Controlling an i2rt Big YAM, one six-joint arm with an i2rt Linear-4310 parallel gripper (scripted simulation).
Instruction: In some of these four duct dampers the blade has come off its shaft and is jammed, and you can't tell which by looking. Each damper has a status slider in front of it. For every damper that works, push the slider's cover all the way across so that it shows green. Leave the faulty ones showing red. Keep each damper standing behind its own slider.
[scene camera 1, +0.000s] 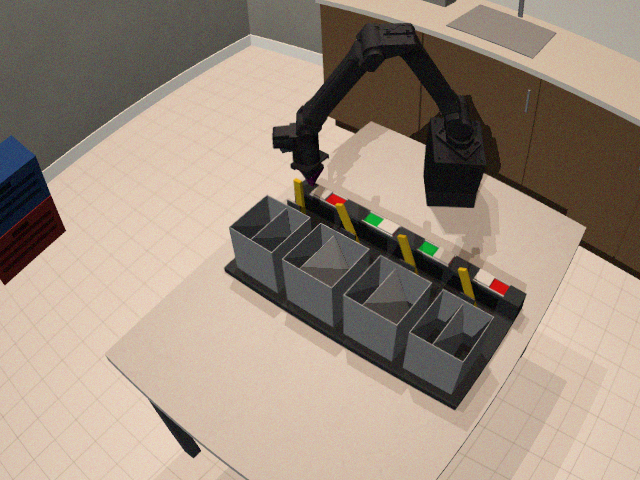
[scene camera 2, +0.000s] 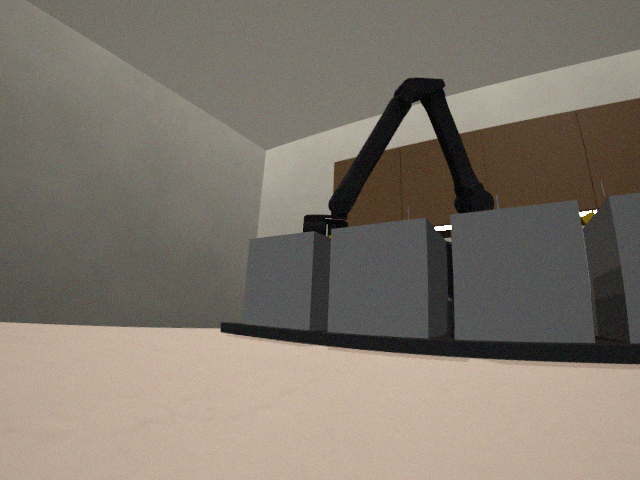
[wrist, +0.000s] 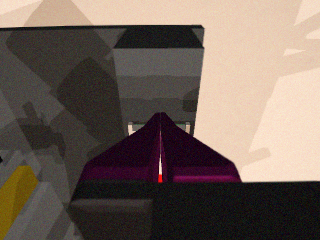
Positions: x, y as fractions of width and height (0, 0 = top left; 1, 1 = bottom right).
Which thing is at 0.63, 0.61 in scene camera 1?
A damper.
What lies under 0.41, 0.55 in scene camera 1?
A damper.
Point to my gripper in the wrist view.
0.50, 0.50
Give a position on a damper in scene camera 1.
0.68, 0.76
